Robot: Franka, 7 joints.
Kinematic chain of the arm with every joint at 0, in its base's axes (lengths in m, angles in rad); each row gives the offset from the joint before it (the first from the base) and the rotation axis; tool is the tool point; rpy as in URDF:
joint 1: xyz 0 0 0.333 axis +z
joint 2: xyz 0 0 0 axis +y
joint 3: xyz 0 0 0.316 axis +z
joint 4: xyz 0.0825 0 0 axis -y
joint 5: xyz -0.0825 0 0.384 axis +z
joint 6: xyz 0 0 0 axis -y
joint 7: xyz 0.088 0 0 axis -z
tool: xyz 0 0 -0.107 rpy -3.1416 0 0
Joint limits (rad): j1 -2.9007..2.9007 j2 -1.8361..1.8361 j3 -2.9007..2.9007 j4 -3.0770..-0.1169 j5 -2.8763..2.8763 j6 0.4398..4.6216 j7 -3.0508..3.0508
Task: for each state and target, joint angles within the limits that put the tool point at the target. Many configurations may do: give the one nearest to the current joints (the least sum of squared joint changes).
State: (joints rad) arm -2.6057 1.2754 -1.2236 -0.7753 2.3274 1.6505 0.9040
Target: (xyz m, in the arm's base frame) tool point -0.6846 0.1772 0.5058
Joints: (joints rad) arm -2.6351 0.9564 -1.4801 -1.4405 2.1007 1.2934 0.9040
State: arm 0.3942 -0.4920 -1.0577 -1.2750 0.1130 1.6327 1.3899
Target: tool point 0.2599 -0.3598 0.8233
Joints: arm 0.4044 -0.5266 -0.9457 -1.3817 0.1307 1.5066 1.3899
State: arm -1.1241 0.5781 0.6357 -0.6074 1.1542 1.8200 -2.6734
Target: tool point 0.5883 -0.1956 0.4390
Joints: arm -1.0507 0.5541 0.7006 -1.5415 0.9002 1.3147 -2.6734
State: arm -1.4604 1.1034 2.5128 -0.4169 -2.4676 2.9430 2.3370
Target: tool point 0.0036 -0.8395 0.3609
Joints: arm -1.6169 1.6639 2.5044 -0.1449 -2.4550 2.7892 2.3370
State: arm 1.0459 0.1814 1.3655 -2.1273 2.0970 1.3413 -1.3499
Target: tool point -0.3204 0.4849 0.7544
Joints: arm 0.9200 0.2528 1.2617 -1.6035 2.2467 1.4609 -1.3499
